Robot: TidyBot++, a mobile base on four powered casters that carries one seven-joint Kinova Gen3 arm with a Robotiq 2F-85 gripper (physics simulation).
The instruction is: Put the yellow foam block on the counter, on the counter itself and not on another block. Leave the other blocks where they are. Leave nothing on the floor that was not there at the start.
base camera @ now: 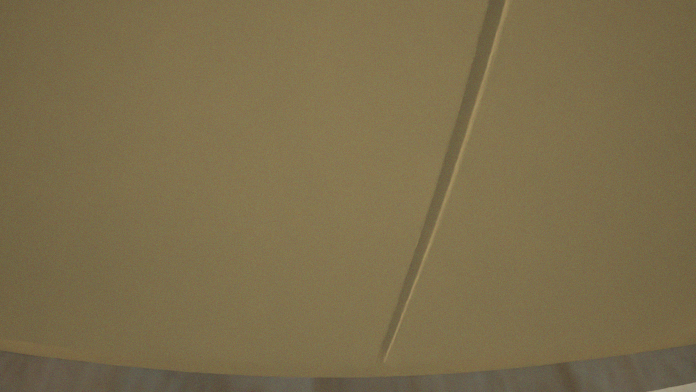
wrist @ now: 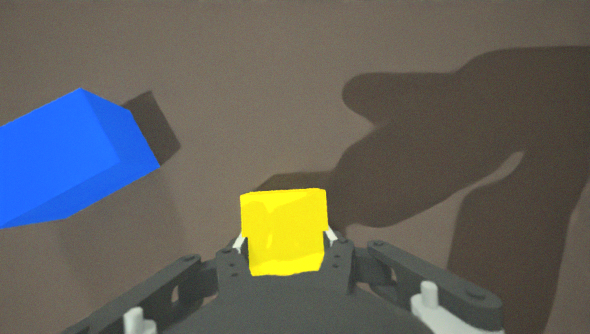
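Observation:
The yellow foam block is between the fingertips of my gripper in the wrist view. My gripper is shut on it and points down over the dark brown counter top. The block's shadow shows just behind and beside it; how far its underside is above the counter is hard to tell. A blue block lies on the counter at the left, apart from the yellow block. The base camera view does not show the gripper or the blocks.
Broad shadows of the arm fall across the right side of the counter. In the base camera view a tan cabinet front with a slanting seam fills most of the view, very near, with a strip of floor along the bottom.

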